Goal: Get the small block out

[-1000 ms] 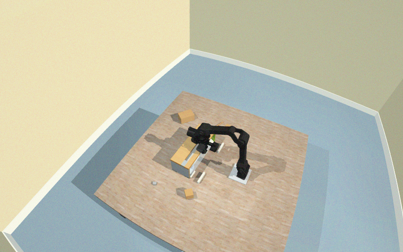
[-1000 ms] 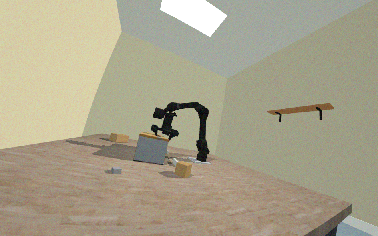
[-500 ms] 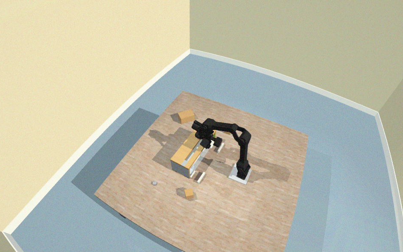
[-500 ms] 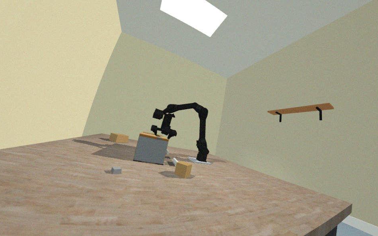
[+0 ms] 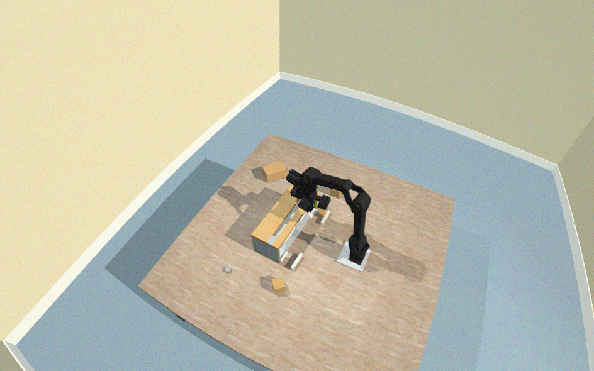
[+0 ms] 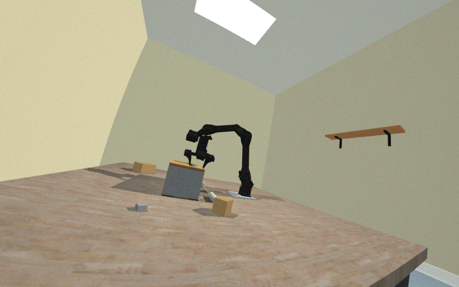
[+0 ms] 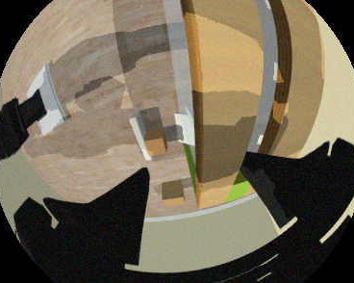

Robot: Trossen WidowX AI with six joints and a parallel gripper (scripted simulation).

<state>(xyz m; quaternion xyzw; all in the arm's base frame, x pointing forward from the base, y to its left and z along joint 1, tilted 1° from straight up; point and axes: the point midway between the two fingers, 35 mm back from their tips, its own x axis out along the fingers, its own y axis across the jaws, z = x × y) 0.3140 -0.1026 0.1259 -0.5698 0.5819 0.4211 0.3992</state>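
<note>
Right now my gripper tip is 40 mm past the brown block, 40 mm to the left of it and 90 mm above it. Also, from my gripper tip: clear-fronted box 30 mm ahead, 120 mm to the left, 50 mm below; then grey block 180 mm ahead, 480 mm to the left, 100 mm below.
</note>
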